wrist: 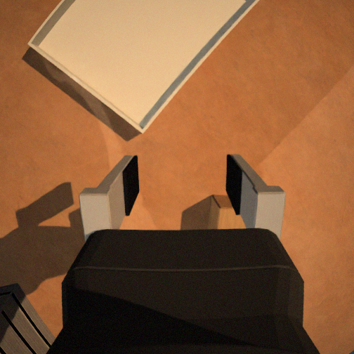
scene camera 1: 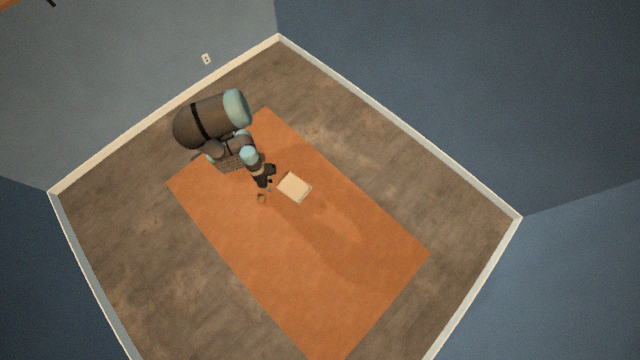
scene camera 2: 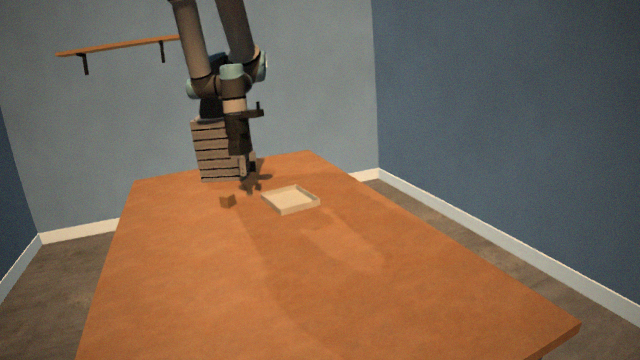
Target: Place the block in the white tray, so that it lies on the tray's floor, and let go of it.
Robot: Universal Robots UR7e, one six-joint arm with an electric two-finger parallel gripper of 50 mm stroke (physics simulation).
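Pixels of known places: gripper, fingertip midpoint: [scene camera 1: 270, 186] [scene camera 2: 249, 173]; arm's base, origin of the base link: [scene camera 1: 219, 139] [scene camera 2: 218, 113].
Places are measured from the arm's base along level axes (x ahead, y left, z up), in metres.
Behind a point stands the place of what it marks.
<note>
A small brown wooden block [scene camera 1: 261, 199] {x 0.322, y -0.077, z -0.220 m} [scene camera 2: 227, 201] {x 0.343, y -0.082, z -0.233 m} [wrist: 223, 215] stands on the orange table, outside the tray. In the wrist view it is lower than the fingers, partly hidden behind the right finger and the gripper body. The shallow white tray [scene camera 1: 294, 187] {x 0.410, y 0.103, z -0.253 m} [scene camera 2: 290, 199] {x 0.401, y 0.108, z -0.254 m} [wrist: 135, 50] lies flat beside it, and the part of its floor that shows is bare. My gripper [scene camera 1: 270, 185] {x 0.332, y 0.003, z -0.163 m} [scene camera 2: 248, 167] {x 0.332, y 0.003, z -0.163 m} [wrist: 182, 173] is open and empty, above the table. In the wrist view the tray's near corner is ahead of the fingertips.
The slatted arm base [scene camera 1: 231, 164] {x 0.063, y -0.042, z -0.158 m} [scene camera 2: 212, 150] {x 0.058, y -0.055, z -0.127 m} [wrist: 20, 317] stands at the back end of the orange table [scene camera 1: 280, 260] {x 0.622, y -0.258, z -0.257 m} [scene camera 2: 200, 275] {x 0.696, y -0.239, z -0.256 m}. A wall shelf [scene camera 2: 117, 46] hangs at the back left in scene camera 2. The arm casts shadows across the table near the tray.
</note>
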